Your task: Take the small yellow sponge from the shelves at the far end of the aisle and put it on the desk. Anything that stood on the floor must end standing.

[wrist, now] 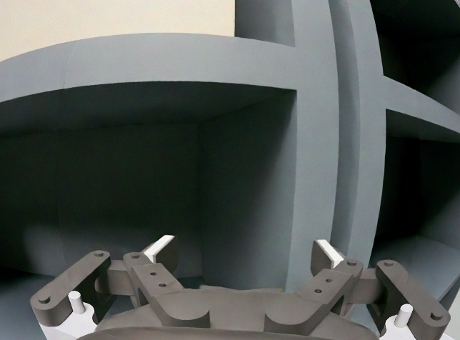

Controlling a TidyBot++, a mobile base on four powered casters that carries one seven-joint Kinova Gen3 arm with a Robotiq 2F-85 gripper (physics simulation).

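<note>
My gripper [244,254] is open and empty, with its two pale-edged fingertips wide apart. It is in front of the grey shelves [315,150], facing a dark lower compartment and the upright on its right. How far the fingertips are from the shelf front is hard to tell. The small yellow sponge does not show in this view. The desk does not show either.
A pale tan box [115,17] stands in the compartment at the upper left, above a thick shelf board [175,57]. A second shelf unit [370,165] adjoins on the right past a narrow groove, with dark compartments. A pale strip shows at the lower right edge.
</note>
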